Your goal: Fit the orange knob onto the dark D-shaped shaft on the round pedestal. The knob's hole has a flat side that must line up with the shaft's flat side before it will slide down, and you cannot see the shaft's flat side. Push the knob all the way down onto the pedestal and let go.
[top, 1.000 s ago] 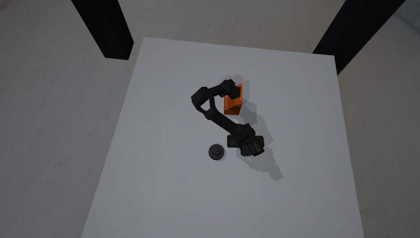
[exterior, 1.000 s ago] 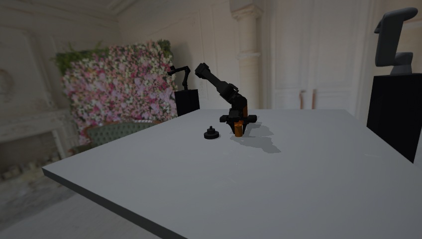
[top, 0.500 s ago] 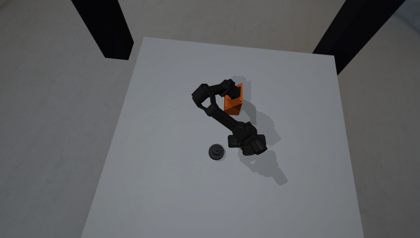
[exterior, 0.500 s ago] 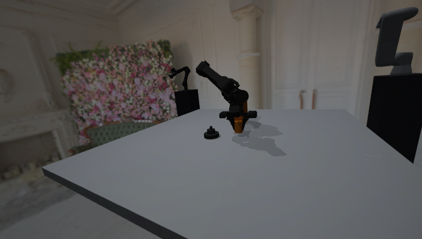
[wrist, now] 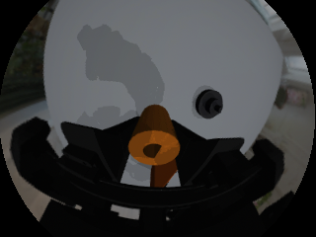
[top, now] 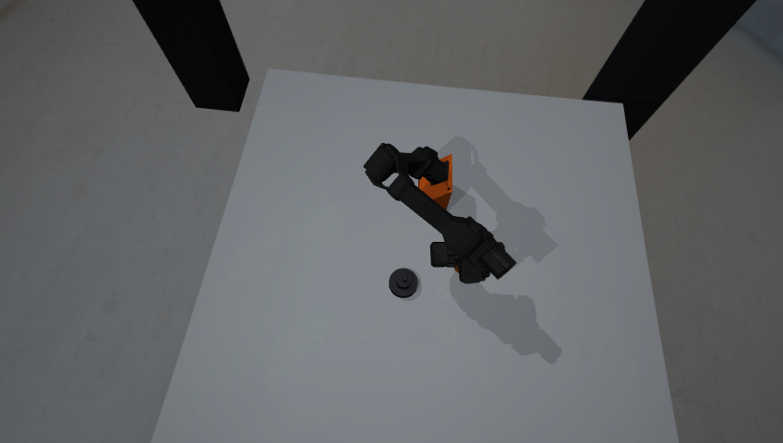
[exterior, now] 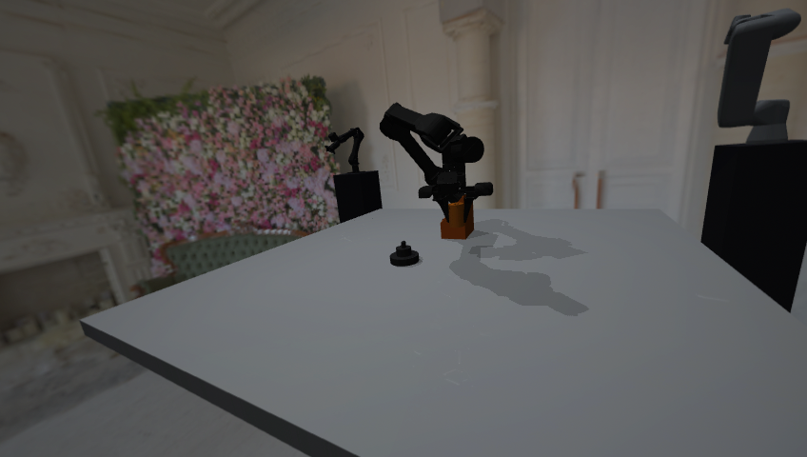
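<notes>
Now: the dark round pedestal 4 cm ahead of my gripper tip, 15 cm to the right of it and 8 cm below it. The rest, counted from my gripper tip: orange knob (2 cm above).
</notes>
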